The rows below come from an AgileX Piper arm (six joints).
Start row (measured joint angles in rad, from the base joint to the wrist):
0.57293, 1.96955, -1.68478, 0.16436, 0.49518, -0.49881
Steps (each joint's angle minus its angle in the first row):
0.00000, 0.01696, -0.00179, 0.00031, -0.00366, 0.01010
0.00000, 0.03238, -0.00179, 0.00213, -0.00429, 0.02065
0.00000, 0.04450, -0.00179, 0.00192, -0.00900, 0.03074
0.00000, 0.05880, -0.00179, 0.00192, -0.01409, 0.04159
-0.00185, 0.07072, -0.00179, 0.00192, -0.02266, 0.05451
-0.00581, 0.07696, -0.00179, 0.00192, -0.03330, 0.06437
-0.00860, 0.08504, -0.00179, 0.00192, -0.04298, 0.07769
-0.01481, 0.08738, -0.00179, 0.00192, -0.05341, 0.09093
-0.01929, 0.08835, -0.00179, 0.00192, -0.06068, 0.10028
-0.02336, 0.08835, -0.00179, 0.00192, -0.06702, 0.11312
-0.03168, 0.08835, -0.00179, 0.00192, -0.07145, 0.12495
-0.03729, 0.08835, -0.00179, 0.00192, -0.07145, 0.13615
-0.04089, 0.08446, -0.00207, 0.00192, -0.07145, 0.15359
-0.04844, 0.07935, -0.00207, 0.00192, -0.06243, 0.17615
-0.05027, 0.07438, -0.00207, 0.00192, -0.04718, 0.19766
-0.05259, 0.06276, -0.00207, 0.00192, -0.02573, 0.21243
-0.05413, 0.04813, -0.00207, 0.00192, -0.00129, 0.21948
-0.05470, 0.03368, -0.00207, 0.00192, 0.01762, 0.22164
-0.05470, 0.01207, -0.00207, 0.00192, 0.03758, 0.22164
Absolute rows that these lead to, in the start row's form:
0.57293, 1.98651, -1.68657, 0.16467, 0.49152, -0.48871
0.57293, 2.00193, -1.68657, 0.16649, 0.49089, -0.47816
0.57293, 2.01405, -1.68657, 0.16628, 0.48618, -0.46807
0.57293, 2.02835, -1.68657, 0.16628, 0.48109, -0.45722
0.57108, 2.04027, -1.68657, 0.16628, 0.47252, -0.44430
0.56712, 2.04651, -1.68657, 0.16628, 0.46188, -0.43444
0.56433, 2.05459, -1.68657, 0.16628, 0.45220, -0.42112
0.55812, 2.05693, -1.68657, 0.16628, 0.44177, -0.40788
0.55364, 2.05790, -1.68657, 0.16628, 0.43450, -0.39853
0.54957, 2.05790, -1.68657, 0.16628, 0.42816, -0.38569
0.54125, 2.05790, -1.68657, 0.16628, 0.42373, -0.37386
0.53564, 2.05790, -1.68657, 0.16628, 0.42373, -0.36266
0.53204, 2.05401, -1.68685, 0.16628, 0.42373, -0.34522
0.52449, 2.04890, -1.68685, 0.16628, 0.43275, -0.32266
0.52266, 2.04393, -1.68685, 0.16628, 0.44800, -0.30115
0.52034, 2.03231, -1.68685, 0.16628, 0.46945, -0.28638
0.51880, 2.01768, -1.68685, 0.16628, 0.49389, -0.27933
0.51823, 2.00323, -1.68685, 0.16628, 0.51280, -0.27717
0.51823, 1.98162, -1.68685, 0.16628, 0.53276, -0.27717

